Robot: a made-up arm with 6 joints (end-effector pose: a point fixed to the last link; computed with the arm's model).
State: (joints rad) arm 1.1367 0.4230 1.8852 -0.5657 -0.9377 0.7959
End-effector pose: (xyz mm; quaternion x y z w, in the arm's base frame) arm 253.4 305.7 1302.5 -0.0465 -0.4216 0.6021 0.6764
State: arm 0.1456 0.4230 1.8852 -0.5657 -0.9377 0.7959
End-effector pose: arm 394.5 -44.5 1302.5 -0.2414 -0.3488 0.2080 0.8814
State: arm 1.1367 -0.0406 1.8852 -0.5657 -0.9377 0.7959
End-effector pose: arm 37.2 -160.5 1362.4 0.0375 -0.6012 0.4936 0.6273
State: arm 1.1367 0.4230 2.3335 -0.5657 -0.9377 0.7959
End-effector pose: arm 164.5 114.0 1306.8 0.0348 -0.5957 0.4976 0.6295
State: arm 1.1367 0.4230 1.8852 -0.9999 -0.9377 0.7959
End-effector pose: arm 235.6 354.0 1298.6 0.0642 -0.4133 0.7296 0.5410
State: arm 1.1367 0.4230 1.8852 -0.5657 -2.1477 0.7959
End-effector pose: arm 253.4 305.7 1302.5 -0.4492 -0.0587 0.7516 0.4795
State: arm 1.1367 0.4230 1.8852 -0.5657 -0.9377 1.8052
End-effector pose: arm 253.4 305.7 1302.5 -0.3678 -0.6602 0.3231 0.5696
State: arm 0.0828 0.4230 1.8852 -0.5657 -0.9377 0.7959
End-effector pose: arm 390.9 -69.2 1302.5 -0.2523 -0.3410 0.1802 0.8875
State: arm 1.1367 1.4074 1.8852 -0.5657 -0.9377 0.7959
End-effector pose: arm 552.1 950.0 510.0 -0.2114 0.0210 0.7206 0.6600
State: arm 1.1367 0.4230 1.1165 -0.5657 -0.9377 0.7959
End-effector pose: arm 374.6 567.2 1092.9 -0.1783 -0.0794 0.7089 0.6778
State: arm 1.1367 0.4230 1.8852 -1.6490 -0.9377 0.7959
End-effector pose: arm 176.1 402.1 1296.5 0.2226 -0.3650 0.8550 0.2935
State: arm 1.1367 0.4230 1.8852 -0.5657 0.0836 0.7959
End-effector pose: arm 253.4 305.7 1302.5 0.3125 -0.6154 0.3049 0.6562
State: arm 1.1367 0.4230 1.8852 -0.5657 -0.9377 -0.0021
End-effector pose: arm 253.4 305.7 1302.5 0.2199 -0.1546 0.7186 0.6414
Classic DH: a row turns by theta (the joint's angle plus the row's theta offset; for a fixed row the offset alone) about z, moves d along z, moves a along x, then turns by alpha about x. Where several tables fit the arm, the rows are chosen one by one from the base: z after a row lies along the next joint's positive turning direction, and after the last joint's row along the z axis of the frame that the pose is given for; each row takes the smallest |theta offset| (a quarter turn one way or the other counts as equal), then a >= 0, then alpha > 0; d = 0 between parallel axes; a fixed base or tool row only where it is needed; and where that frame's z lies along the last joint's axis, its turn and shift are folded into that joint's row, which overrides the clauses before.
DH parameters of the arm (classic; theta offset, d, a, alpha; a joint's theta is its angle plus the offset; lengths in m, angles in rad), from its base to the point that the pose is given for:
joint 1: 0 0.244 0 -1.5708
joint 2: -1.5708 0 0.655 3.1416
joint 3: 0 0 0 -1.5708
joint 4: 0 -0.471 0 1.5708
joint 5: 0 0.12 0 -1.5708
joint 6: 1.5708 0 0 1.5708
tool (fixed): -1.5708 0 0 0

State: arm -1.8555 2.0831 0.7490 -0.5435 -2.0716 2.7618
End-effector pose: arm -273.0 -567.2 -549.5 0.1712 -0.0864 0.3957 0.8982
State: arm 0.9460 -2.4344 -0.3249 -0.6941 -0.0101 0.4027
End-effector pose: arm -276.9 -541.7 189.8 0.4528 -0.7326 0.3377 0.3798
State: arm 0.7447 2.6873 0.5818 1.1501 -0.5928 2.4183
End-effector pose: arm 137.4 60.0 -805.6 0.2695 0.1691 -0.7254 0.6104
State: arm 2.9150 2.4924 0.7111 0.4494 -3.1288 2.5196
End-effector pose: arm -315.4 183.6 -749.2 0.2442 -0.6966 0.3323 0.5871
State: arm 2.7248 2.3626 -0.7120 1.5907 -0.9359 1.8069
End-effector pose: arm 0.6 -2.9 -373.3 -0.1006 0.0019 0.2588 0.9607
